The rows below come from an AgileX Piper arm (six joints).
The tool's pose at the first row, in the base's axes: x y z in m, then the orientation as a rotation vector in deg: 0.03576 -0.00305 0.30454 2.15 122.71 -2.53
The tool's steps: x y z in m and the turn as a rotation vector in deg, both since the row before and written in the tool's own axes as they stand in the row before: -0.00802 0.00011 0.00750 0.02 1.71 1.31; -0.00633 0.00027 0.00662 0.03 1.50 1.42; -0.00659 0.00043 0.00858 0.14 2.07 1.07; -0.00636 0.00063 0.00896 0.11 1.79 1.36; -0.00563 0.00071 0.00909 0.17 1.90 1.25; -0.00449 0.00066 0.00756 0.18 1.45 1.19
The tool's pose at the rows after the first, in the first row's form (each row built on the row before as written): 0.04640 -0.00337 0.30723 3.62 124.38 -1.76; 0.05544 -0.00362 0.30871 5.23 125.82 -0.94; 0.06626 -0.00398 0.30902 6.55 127.83 -0.40; 0.07725 -0.00427 0.30853 8.18 129.53 0.32; 0.08786 -0.00456 0.30707 9.74 131.34 0.93; 0.09652 -0.00481 0.30542 11.24 132.69 1.47
